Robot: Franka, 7 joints.
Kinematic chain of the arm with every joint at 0, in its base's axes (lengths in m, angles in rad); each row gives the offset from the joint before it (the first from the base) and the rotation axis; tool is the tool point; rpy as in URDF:
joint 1: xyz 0 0 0.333 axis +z
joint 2: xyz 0 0 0 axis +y
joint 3: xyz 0 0 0.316 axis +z
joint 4: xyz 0.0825 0 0 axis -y
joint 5: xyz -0.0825 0 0.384 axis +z
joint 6: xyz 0 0 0 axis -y
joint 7: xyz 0.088 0 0 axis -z
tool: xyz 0 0 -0.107 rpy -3.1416 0 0
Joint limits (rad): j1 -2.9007..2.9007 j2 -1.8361..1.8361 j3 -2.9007..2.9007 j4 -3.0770..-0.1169 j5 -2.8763..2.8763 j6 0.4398..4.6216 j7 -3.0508..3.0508
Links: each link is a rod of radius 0.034 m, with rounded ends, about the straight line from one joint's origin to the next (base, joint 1, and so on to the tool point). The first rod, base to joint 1, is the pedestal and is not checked.
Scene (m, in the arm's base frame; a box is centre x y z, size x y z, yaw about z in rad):
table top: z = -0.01
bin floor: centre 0.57 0.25 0 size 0.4 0.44 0.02 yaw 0.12
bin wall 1: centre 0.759 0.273 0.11 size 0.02 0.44 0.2 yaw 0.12
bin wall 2: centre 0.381 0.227 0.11 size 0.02 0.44 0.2 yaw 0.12
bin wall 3: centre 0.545 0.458 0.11 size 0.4 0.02 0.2 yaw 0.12
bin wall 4: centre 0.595 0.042 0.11 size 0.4 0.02 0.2 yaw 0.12
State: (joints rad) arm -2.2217 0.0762 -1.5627 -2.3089 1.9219 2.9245 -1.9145
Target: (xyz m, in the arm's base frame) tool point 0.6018 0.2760 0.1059
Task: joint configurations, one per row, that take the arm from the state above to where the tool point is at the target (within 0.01 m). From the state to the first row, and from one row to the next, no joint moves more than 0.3 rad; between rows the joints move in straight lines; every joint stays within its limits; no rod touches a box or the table.
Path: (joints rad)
1: -2.3575 -0.0236 -1.8116 -2.1937 1.8995 2.9437 -1.9145
2: -2.4933 -0.1233 -2.0605 -2.0785 1.8772 2.9630 -1.9145
3: -2.6291 -0.2231 -2.3093 -1.9632 1.8548 2.9822 -1.9145
4: -2.7649 -0.3228 -2.5582 -1.8480 1.8324 3.0015 -1.9145
5: -2.9007 -0.4226 -2.8071 -1.7328 1.8101 3.0207 -1.9145
6: -2.9007 -0.6591 -2.8201 -1.6724 1.7900 2.9601 -1.9145
7: -2.9007 -0.8956 -2.8332 -1.6120 1.7700 2.8994 -1.9145

